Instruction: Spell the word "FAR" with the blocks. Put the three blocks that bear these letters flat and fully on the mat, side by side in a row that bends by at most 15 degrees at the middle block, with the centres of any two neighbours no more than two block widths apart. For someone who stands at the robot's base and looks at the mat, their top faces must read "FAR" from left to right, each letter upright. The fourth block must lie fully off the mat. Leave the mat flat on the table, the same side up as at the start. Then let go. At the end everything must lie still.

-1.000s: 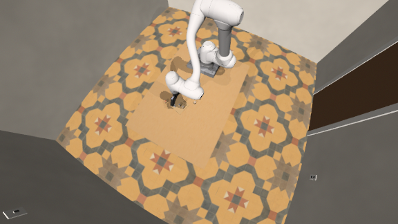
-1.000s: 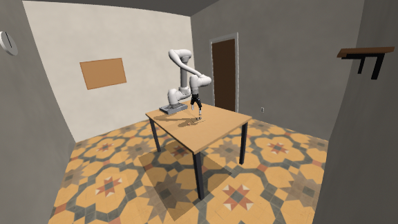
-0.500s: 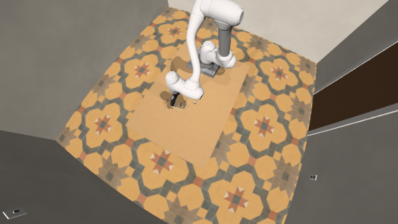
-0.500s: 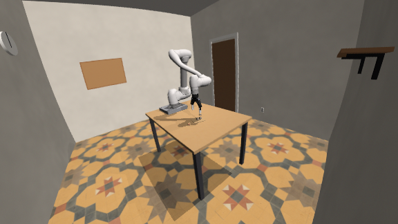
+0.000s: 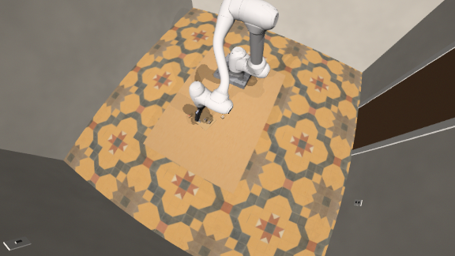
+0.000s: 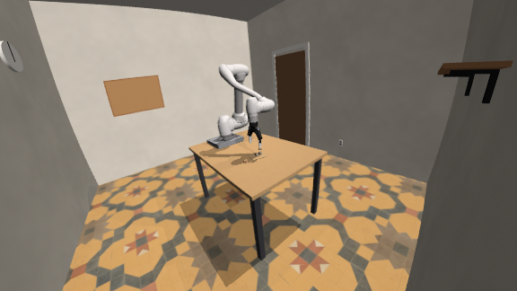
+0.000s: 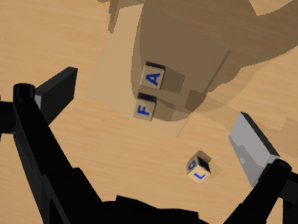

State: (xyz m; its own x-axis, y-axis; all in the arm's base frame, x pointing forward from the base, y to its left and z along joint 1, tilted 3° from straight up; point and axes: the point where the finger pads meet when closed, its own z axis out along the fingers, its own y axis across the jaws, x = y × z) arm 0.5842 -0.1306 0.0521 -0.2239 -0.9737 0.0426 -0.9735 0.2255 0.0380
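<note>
Now: hand 15 cm to the left of the R block, 11 cm above it and 1 cm short of it. The rest, counted from my hand: tan mat 12 cm below, 1 cm ahead.
</note>
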